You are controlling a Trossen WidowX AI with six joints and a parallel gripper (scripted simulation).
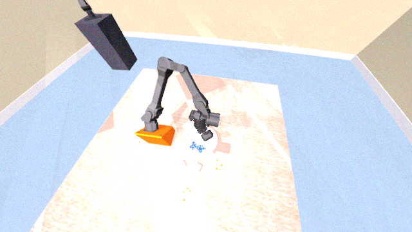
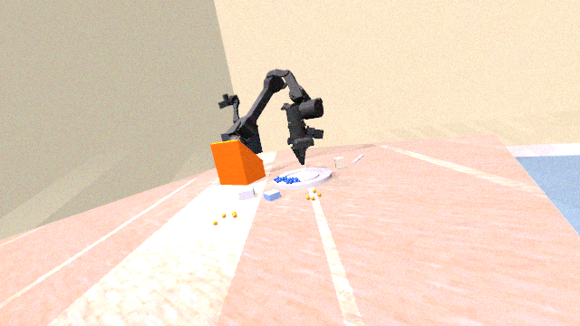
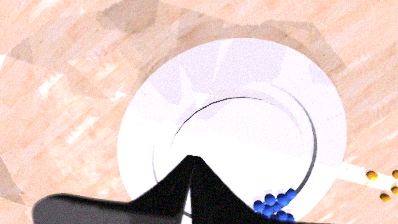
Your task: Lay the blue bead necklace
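Now: gripper tip 4 cm to the left of the round white bead board, 3 cm above it and 1 cm short of it. Also, from my gripper tip: white block: 21 cm to the right, 9 cm behind, 3 cm below; light blue cube: 21 cm to the right, 3 cm below, 1 cm ahead; beige cube: 10 cm to the left, 10 cm ahead, 2 cm below.
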